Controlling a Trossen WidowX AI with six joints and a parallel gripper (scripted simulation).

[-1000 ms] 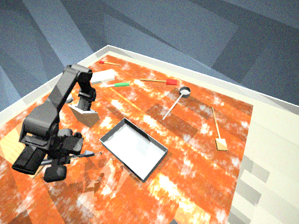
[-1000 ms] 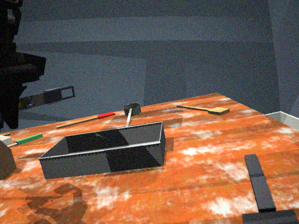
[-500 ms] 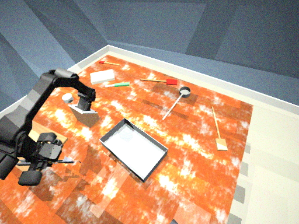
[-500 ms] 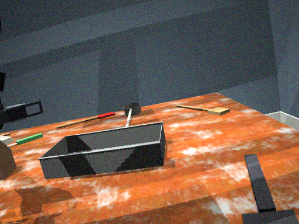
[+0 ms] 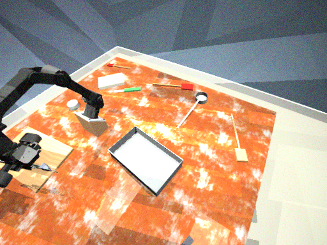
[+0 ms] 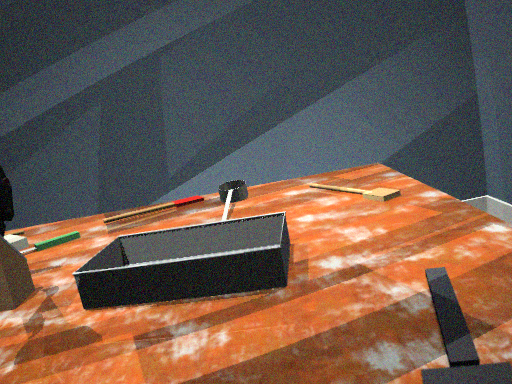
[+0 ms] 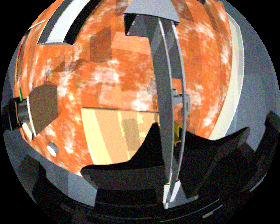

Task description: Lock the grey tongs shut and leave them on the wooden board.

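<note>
Right now my gripper tip is 24 cm past the wooden board, 4 cm to the right of it and 17 cm above it. The rest, counted from my gripper tip: white block 24 cm behind, 70 cm to the left, 17 cm below; then grey roasting tin 30 cm ahead, 29 cm to the left, 15 cm below; then green-handled tool 8 cm behind, 67 cm to the left, 17 cm below.
</note>
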